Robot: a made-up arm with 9 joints. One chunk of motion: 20 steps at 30 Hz.
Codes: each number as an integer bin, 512 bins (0 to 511) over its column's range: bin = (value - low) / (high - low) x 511, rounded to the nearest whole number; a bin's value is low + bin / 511 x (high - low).
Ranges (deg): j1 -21..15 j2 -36..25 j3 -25..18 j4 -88..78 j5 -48..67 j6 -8..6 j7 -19..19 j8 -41..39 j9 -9..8
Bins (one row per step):
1: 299 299 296 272 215 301 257 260 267
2: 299 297 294 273 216 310 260 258 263
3: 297 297 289 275 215 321 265 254 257
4: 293 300 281 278 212 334 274 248 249
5: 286 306 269 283 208 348 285 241 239
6: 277 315 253 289 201 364 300 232 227
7: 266 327 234 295 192 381 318 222 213
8: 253 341 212 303 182 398 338 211 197
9: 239 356 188 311 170 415 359 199 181
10: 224 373 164 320 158 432 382 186 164
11: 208 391 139 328 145 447 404 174 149
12: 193 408 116 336 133 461 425 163 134
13: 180 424 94 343 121 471 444 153 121
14: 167 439 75 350 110 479 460 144 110
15: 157 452 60 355 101 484 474 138 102
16: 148 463 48 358 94 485 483 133 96
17: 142 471 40 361 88 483 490 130 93
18: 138 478 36 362 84 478 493 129 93
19: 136 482 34 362 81 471 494 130 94
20: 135 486 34 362 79 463 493 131 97
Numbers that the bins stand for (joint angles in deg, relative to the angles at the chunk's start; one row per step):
1: 0.06 -0.31 -0.09 0.36 0.39 0.25 0.11 -0.30 -0.12
2: 0.06 -0.55 -0.26 0.68 0.61 0.49 0.33 -0.61 -0.25
3: -0.08 -0.55 -0.68 1.33 0.39 0.79 0.71 -1.23 -0.45
4: -0.36 -0.19 -1.35 2.31 -0.29 1.15 1.38 -2.17 -0.72
5: -0.85 0.53 -2.36 3.93 -1.19 1.53 2.19 -3.27 -1.05
6: -1.49 1.60 -3.71 5.88 -2.77 1.97 3.31 -4.68 -1.45
7: -2.26 3.04 -5.31 7.83 -4.79 2.44 4.65 -6.24 -1.91
8: -3.18 4.71 -7.16 10.43 -7.04 2.90 6.14 -7.97 -2.45
9: -4.16 6.50 -9.18 13.03 -9.74 3.37 7.70 -9.85 -2.98
10: -5.22 8.53 -11.20 15.95 -12.44 3.84 9.41 -11.88 -3.54
11: -6.35 10.68 -13.30 18.55 -15.37 4.25 11.04 -13.76 -4.04
12: -7.40 12.70 -15.24 21.15 -18.07 4.63 12.60 -15.48 -4.54
13: -8.32 14.61 -17.09 23.42 -20.77 4.90 14.02 -17.05 -4.97
14: -9.23 16.41 -18.69 25.70 -23.24 5.12 15.21 -18.46 -5.34
15: -9.94 17.96 -19.95 27.32 -25.27 5.26 16.25 -19.40 -5.61
16: -10.57 19.27 -20.96 28.30 -26.85 5.29 16.92 -20.18 -5.81
17: -11.00 20.23 -21.63 29.27 -28.20 5.23 17.44 -20.65 -5.91
18: -11.28 21.06 -21.97 29.60 -29.10 5.10 17.66 -20.80 -5.91
19: -11.42 21.54 -22.14 29.60 -29.77 4.90 17.74 -20.65 -5.87
20: -11.49 22.02 -22.14 29.60 -30.22 4.68 17.66 -20.49 -5.77

